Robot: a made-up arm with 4 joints.
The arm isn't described. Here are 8 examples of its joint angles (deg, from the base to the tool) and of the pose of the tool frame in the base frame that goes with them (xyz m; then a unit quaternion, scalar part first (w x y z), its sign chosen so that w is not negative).
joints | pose
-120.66 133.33 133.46 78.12 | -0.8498 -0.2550 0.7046 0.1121 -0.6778 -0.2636 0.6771
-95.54 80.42 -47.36 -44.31 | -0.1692 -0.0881 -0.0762 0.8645 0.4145 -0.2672 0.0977
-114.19 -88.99 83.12 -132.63 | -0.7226 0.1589 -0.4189 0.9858 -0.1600 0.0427 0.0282
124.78 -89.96 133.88 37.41 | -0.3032 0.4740 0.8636 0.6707 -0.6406 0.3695 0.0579
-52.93 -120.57 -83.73 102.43 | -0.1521 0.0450 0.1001 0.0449 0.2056 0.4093 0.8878
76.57 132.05 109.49 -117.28 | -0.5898 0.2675 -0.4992 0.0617 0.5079 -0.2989 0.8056
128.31 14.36 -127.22 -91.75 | -0.1897 -0.1336 -0.2191 0.1894 0.5195 0.2613 0.7912
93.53 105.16 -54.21 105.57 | -0.2023 -0.0605 0.2774 0.8978 0.0947 0.4242 -0.0714
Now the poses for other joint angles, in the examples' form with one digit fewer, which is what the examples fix.
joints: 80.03 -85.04 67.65 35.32
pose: -0.796 -0.131 0.827 0.914 -0.376 -0.128 -0.081
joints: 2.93 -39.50 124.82 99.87
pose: 0.214 -0.605 0.116 0.488 0.551 0.530 0.423
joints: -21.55 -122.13 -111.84 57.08
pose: -0.048 -0.169 0.042 0.351 0.287 0.272 0.849
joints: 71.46 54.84 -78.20 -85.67
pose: -0.453 0.115 0.212 0.194 -0.960 0.025 -0.201
